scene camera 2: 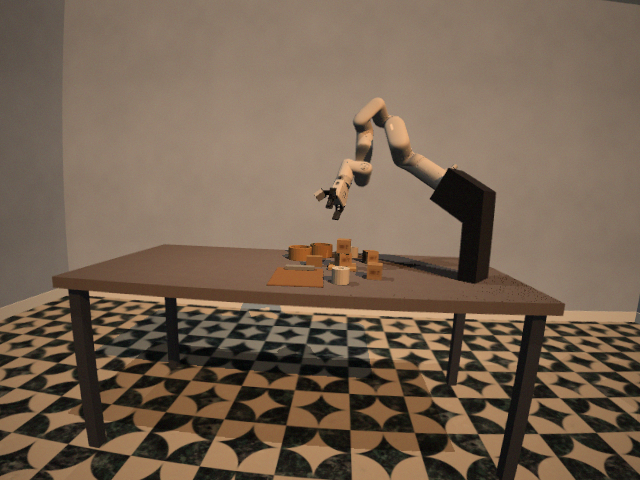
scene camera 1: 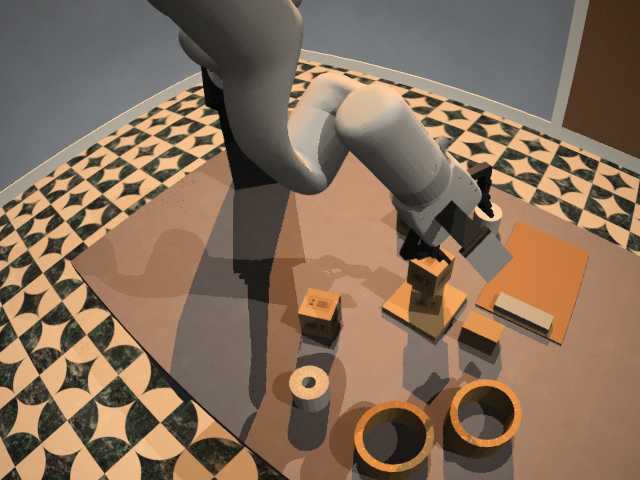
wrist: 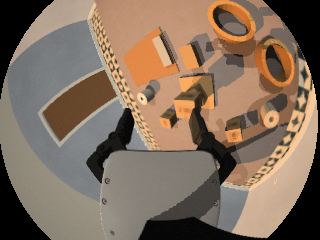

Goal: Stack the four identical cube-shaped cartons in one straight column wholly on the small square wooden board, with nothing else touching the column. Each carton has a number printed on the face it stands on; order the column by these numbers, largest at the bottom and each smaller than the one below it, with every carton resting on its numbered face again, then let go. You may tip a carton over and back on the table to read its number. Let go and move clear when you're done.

Labels:
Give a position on an orange mat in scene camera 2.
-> At 291,275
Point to a square wooden board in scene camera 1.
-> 431,326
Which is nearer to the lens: the orange mat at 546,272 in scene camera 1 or the block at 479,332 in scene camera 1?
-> The block.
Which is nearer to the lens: the carton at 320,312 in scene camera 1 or the orange mat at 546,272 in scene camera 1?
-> The carton.

